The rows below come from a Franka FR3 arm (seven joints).
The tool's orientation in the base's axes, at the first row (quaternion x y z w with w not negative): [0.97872 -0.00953 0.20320 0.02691]
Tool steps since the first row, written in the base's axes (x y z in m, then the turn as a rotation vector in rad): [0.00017 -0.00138 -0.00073 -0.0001 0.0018 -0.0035]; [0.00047 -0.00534 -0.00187 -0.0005 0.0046 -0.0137]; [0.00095 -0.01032 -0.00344 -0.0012 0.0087 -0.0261]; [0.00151 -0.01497 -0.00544 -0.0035 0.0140 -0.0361]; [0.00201 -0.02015 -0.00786 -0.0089 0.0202 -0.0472]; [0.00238 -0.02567 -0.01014 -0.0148 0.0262 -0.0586]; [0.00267 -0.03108 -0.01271 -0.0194 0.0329 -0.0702]
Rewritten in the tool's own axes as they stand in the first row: [-0.00012 0.00134 0.00081 -0.0015 -0.0020 0.0031]; [-0.00027 0.00523 0.00220 -0.0060 -0.0052 0.0121]; [-0.00042 0.01011 0.00411 -0.0116 -0.0099 0.0229]; [-0.00067 0.01464 0.00643 -0.0177 -0.0156 0.0309]; [-0.00113 0.01967 0.00914 -0.0271 -0.0222 0.0386]; [-0.00166 0.02506 0.01168 -0.0371 -0.0286 0.0463]; [-0.00237 0.03033 0.01446 -0.0460 -0.0357 0.0547]
